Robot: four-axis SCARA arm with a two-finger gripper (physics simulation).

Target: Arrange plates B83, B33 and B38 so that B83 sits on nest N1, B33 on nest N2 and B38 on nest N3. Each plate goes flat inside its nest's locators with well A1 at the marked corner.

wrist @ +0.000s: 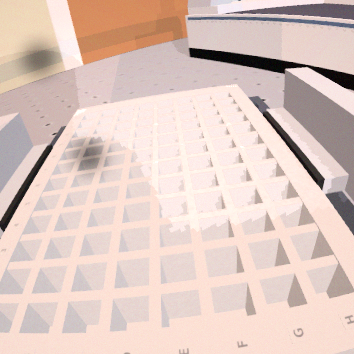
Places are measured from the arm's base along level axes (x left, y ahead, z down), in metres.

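Pixels of known places: gripper, between the fingertips: point(151, 111).
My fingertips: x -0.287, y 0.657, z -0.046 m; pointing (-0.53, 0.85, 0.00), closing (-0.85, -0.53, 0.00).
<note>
For each thing: its top centre in the pictures, then the offset to it from my fingertips. "spot": a spot on its surface instead. Level surfaces: height alone.
- white well plate, centre of its top: point(154, 159) dx +0.012, dy -0.019, dz +0.007 m
- dark nest, a spot on its surface: point(346, 211) spot: dx -0.023, dy -0.066, dz +0.021 m
- grey perforated table, height of its surface: dz +0.033 m
A white well plate point(170, 200) fills the middle and bottom of the wrist view, lying flat. Letters E to H show along its near edge and small numbers along its left edge. Its name label and the near left corner, where A1 lies, are outside the view. My gripper point(151, 111) is shut on this plate, with one black pad along each long side. Parts of a dark nest point(346, 211) show beyond the plate's edges. Its locators and number cannot be made out.
A grey perforated table point(150, 67) extends behind the plate. A long white housing point(235, 40) with a blue line and black base stands at the back right. An orange panel point(125, 25) and a pale yellow panel point(25, 25) stand at the back left.
</note>
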